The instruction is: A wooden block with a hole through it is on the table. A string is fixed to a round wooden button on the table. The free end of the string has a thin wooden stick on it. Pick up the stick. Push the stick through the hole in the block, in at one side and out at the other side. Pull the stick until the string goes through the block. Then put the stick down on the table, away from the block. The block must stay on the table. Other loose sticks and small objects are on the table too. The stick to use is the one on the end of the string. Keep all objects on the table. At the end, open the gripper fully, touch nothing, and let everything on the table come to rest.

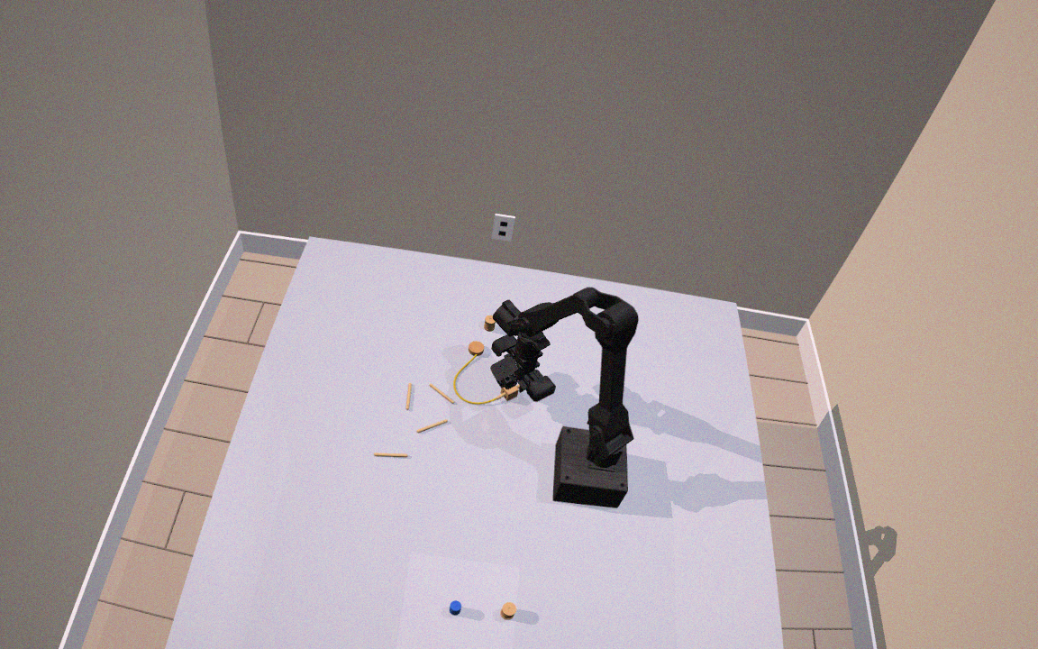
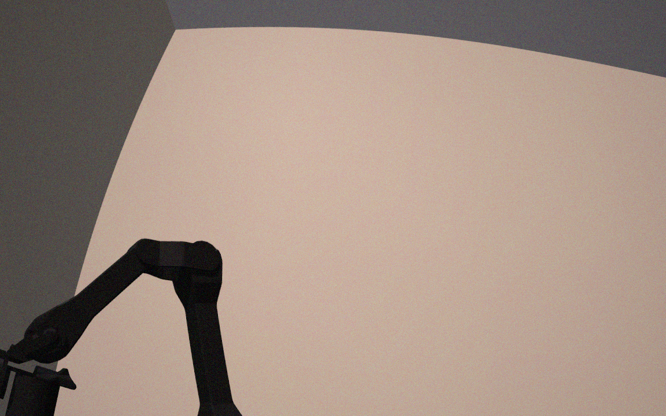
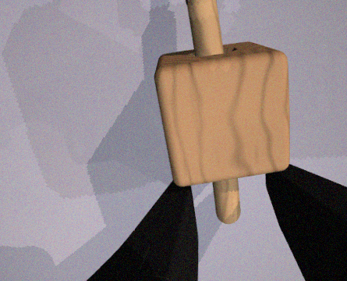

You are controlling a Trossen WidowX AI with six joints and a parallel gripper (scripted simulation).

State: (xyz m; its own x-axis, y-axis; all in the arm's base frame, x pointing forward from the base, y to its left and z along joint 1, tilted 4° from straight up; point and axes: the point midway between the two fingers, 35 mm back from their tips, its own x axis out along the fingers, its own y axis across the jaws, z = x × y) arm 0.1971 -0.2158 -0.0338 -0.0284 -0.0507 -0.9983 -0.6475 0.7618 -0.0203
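My gripper tip is 2 cm to the right of the wooden block and 2 cm short of it. The rest, counted from my gripper tip: thin wooden stick: 3 cm to the left, 3 cm ahead; blue peg: 58 cm to the left, 8 cm ahead; round wooden button: 12 cm ahead, 10 cm to the right.
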